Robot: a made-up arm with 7 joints.
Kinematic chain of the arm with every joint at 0, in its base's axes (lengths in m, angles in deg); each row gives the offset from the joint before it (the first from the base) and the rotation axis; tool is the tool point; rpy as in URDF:
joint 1: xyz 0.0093 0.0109 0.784 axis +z
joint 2: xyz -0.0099 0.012 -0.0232 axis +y
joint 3: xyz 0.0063 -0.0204 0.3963 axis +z
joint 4: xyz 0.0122 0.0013 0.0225 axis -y
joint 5: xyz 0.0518 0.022 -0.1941 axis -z
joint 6: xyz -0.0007 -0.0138 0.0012 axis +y
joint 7: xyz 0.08 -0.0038 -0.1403 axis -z
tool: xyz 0.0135 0.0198 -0.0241 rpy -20.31 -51.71 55
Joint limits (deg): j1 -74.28..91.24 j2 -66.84..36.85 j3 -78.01..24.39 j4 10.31..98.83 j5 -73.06..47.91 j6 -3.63..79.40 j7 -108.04..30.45
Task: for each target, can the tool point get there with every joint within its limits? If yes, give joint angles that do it. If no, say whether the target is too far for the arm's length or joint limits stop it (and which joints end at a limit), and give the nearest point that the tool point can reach.
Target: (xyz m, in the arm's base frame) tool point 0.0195 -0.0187 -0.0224
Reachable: no: joint limits stop it (at a limit: joint 2, joint 4, joint 7) | nearest point 0.0676 -0.1584 0.6983 | short by 0.736 m
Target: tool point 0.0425 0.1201 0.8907
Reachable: yes | joints 75.42 -25.04 -0.52 18.56 -32.76 39.59 16.97
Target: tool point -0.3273 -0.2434 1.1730
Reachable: yes | joints -23.68 -48.95 -68.57 80.16 -23.66 24.33 -0.69
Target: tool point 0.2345 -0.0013 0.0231
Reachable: no: joint limits stop it (at a limit: joint 2, joint 7) | nearest point 0.2539 -0.0023 0.6908 | short by 0.668 m
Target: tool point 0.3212 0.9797 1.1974
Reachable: no: too far | nearest point 0.2062 0.6226 1.0663 | short by 0.397 m
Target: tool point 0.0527 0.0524 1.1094
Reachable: yes | joints -55.66 -57.05 8.33 52.93 -3.48 45.80 -42.69
